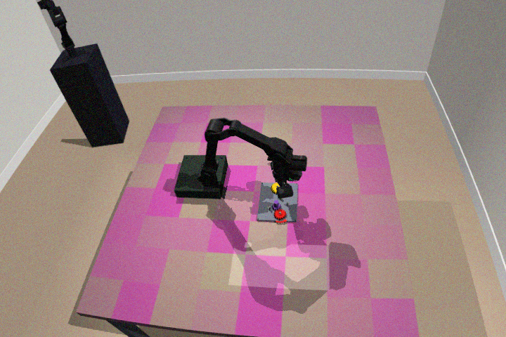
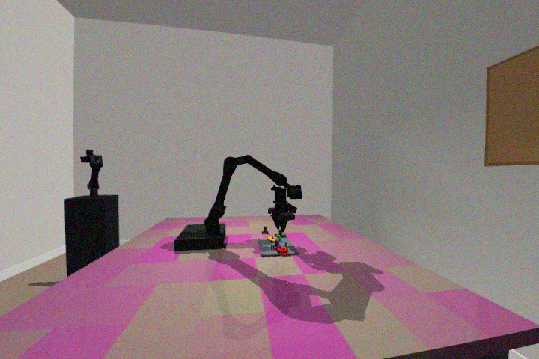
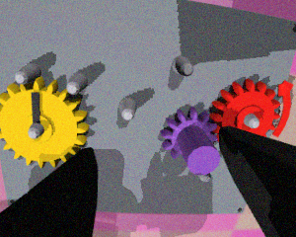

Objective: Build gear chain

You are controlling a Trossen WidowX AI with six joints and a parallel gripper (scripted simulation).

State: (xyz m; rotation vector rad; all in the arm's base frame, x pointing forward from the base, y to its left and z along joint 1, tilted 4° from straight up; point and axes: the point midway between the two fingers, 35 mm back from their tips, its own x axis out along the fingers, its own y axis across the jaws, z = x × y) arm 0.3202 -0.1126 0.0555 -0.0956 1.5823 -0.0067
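My gripper tip is now 60 mm short of the green gear, 150 mm to the right of it and 60 mm above it. From my gripper tip the other things lie so: yellow gear (10 mm behind, 70 mm to the left, 60 mm below); purple gear (30 mm behind, 30 mm to the right, 60 mm below); red gear (20 mm behind, 70 mm to the right, 70 mm below).
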